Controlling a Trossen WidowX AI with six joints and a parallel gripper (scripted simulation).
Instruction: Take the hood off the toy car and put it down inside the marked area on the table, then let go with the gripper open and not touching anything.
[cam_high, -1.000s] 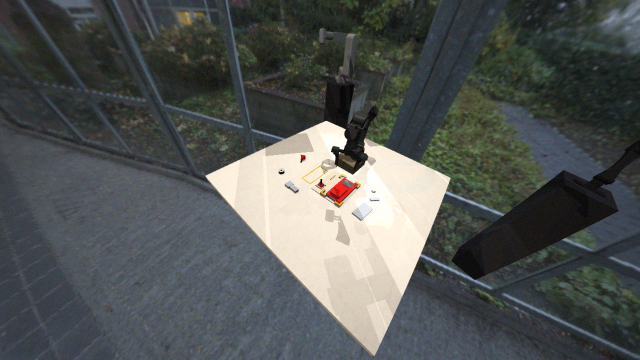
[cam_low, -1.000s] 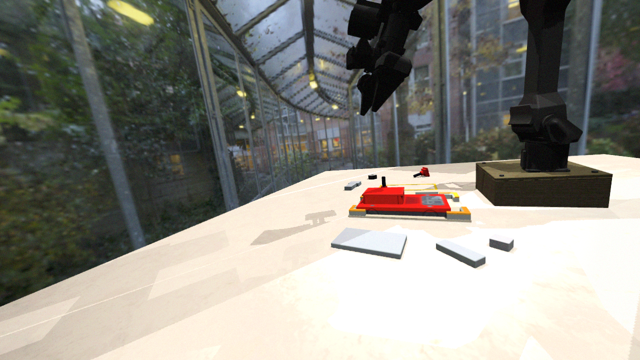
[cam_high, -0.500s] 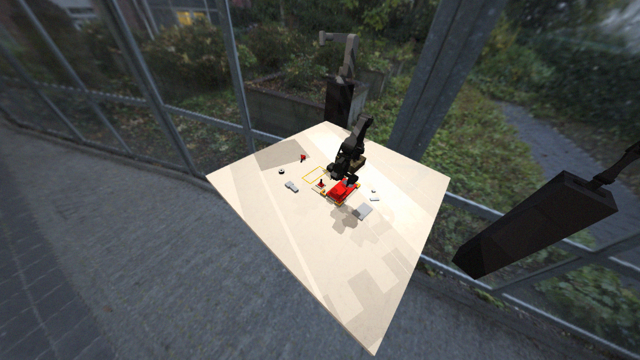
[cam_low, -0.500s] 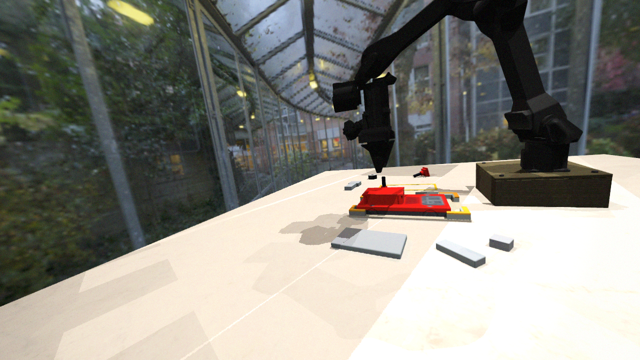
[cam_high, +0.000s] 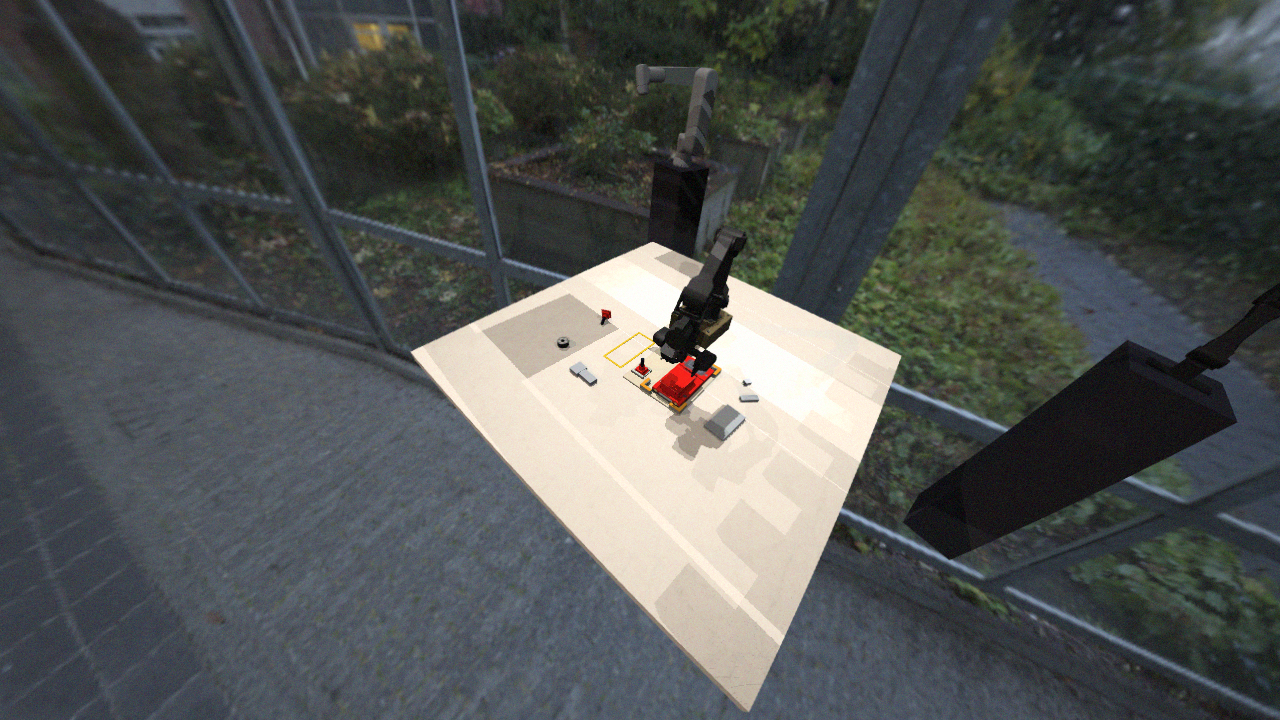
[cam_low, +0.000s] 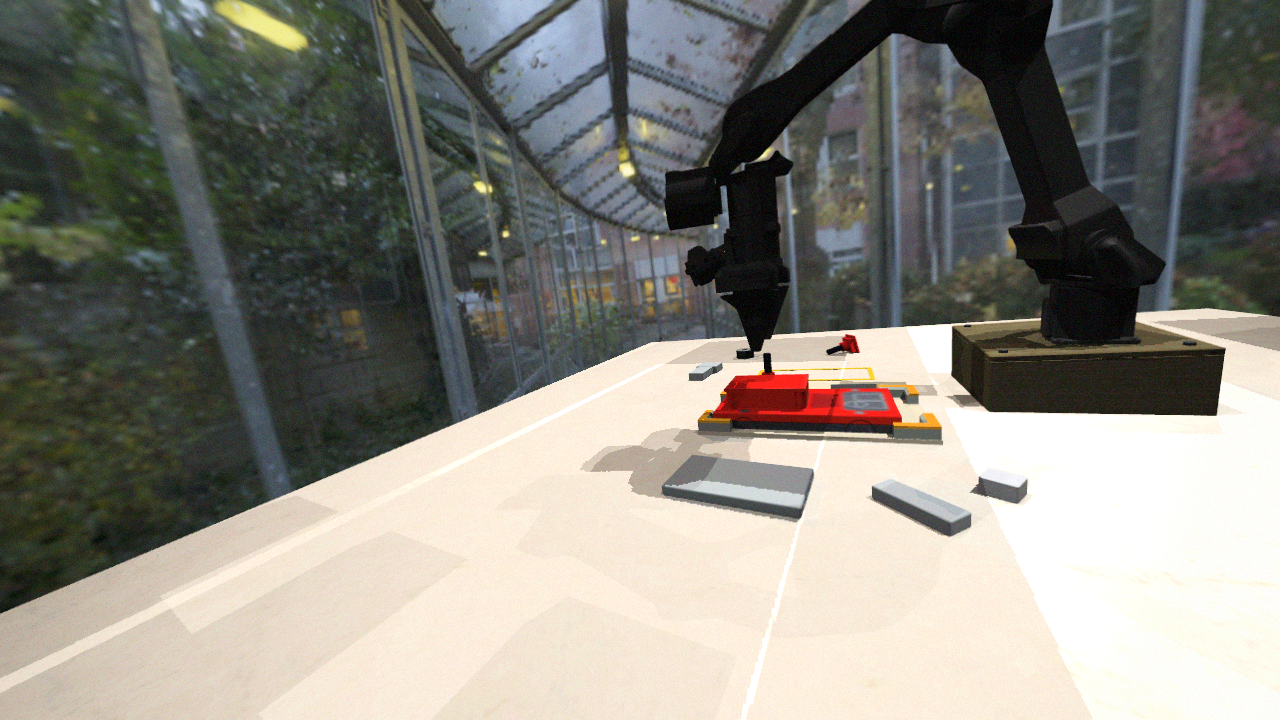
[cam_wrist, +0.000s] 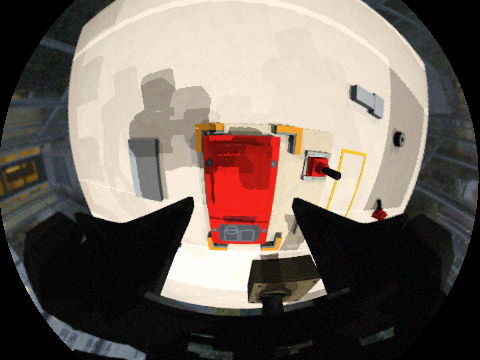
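Now: the red hood 6 cm below my gripper tip. Also, from my gripper tip: grey plate: 3 cm behind, 18 cm to the left, 9 cm below; black wheel: 18 cm ahead, 39 cm to the right, 9 cm below.
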